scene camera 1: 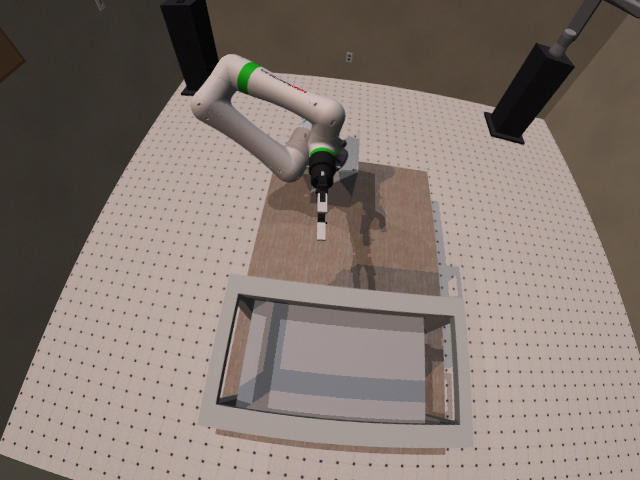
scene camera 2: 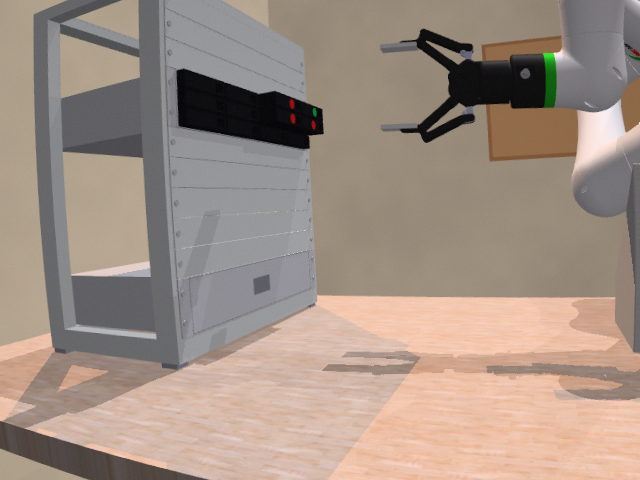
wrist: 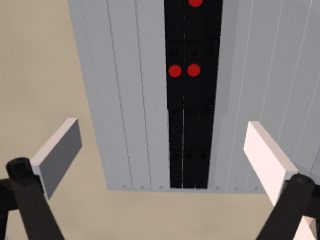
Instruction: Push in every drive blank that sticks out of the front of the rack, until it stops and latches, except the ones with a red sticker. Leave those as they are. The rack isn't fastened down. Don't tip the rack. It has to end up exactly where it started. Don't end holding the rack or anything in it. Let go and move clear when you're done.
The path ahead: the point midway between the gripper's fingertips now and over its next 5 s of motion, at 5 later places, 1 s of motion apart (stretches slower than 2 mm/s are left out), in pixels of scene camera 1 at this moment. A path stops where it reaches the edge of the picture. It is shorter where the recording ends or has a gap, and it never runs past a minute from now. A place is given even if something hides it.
My gripper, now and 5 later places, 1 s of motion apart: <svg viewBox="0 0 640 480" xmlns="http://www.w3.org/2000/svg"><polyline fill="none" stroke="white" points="321,227 309,226 312,249 311,271 282,271 283,268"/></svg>
